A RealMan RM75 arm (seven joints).
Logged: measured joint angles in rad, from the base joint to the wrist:
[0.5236 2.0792 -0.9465 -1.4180 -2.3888 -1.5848 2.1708]
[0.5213 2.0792 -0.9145 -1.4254 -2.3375 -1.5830 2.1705]
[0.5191 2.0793 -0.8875 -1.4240 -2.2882 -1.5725 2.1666]
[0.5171 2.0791 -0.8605 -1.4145 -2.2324 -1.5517 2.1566]
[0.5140 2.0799 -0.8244 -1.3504 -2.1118 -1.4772 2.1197]
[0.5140 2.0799 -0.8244 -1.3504 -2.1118 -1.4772 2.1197]
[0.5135 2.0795 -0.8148 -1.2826 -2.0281 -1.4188 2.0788]
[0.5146 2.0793 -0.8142 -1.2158 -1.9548 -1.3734 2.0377]
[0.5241 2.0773 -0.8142 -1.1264 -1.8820 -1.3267 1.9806]
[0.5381 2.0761 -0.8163 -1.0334 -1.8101 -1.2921 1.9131]
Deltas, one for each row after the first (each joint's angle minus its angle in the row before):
[-0.0023 0.0000 0.0320 -0.0074 0.0513 0.0018 -0.0003]
[-0.0022 0.0001 0.0270 0.0014 0.0493 0.0105 -0.0039]
[-0.0020 -0.0002 0.0270 0.0095 0.0558 0.0208 -0.0100]
[-0.0031 0.0008 0.0361 0.0641 0.1206 0.0745 -0.0369]
[0.0000 0.0000 0.0000 0.0000 0.0000 0.0000 0.0000]
[-0.0005 -0.0004 0.0096 0.0678 0.0837 0.0584 -0.0409]
[0.0011 -0.0002 0.0006 0.0668 0.0733 0.0454 -0.0411]
[0.0095 -0.0020 0.0000 0.0894 0.0728 0.0467 -0.0571]
[0.0140 -0.0012 -0.0021 0.0930 0.0719 0.0346 -0.0675]

